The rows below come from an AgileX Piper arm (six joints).
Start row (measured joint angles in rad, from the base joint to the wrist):
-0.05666 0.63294 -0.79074 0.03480 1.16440 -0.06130
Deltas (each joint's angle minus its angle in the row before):
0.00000 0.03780 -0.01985 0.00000 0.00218 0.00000
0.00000 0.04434 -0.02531 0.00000 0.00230 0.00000
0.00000 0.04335 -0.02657 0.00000 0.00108 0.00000
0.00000 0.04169 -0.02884 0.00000 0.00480 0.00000
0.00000 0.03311 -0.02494 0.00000 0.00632 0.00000
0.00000 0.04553 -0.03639 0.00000 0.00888 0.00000
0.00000 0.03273 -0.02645 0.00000 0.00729 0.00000
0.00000 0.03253 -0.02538 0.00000 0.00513 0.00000
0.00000 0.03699 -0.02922 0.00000 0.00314 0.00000
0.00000 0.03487 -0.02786 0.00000 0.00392 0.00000
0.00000 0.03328 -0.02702 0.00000 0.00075 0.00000
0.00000 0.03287 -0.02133 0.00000 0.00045 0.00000
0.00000 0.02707 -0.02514 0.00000 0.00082 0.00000
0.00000 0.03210 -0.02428 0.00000 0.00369 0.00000
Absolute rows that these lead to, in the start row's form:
-0.05666 0.67074 -0.81059 0.03480 1.16658 -0.06130
-0.05666 0.71508 -0.83590 0.03480 1.16888 -0.06130
-0.05666 0.75843 -0.86247 0.03480 1.16996 -0.06130
-0.05666 0.80012 -0.89131 0.03480 1.17476 -0.06130
-0.05666 0.83323 -0.91625 0.03480 1.18108 -0.06130
-0.05666 0.87876 -0.95264 0.03480 1.18996 -0.06130
-0.05666 0.91149 -0.97909 0.03480 1.19725 -0.06130
-0.05666 0.94402 -1.00447 0.03480 1.20238 -0.06130
-0.05666 0.98101 -1.03369 0.03480 1.20552 -0.06130
-0.05666 1.01588 -1.06155 0.03480 1.20944 -0.06130
-0.05666 1.04916 -1.08857 0.03480 1.21019 -0.06130
-0.05666 1.08203 -1.10990 0.03480 1.21064 -0.06130
-0.05666 1.10910 -1.13504 0.03480 1.21146 -0.06130
-0.05666 1.14120 -1.15932 0.03480 1.21515 -0.06130

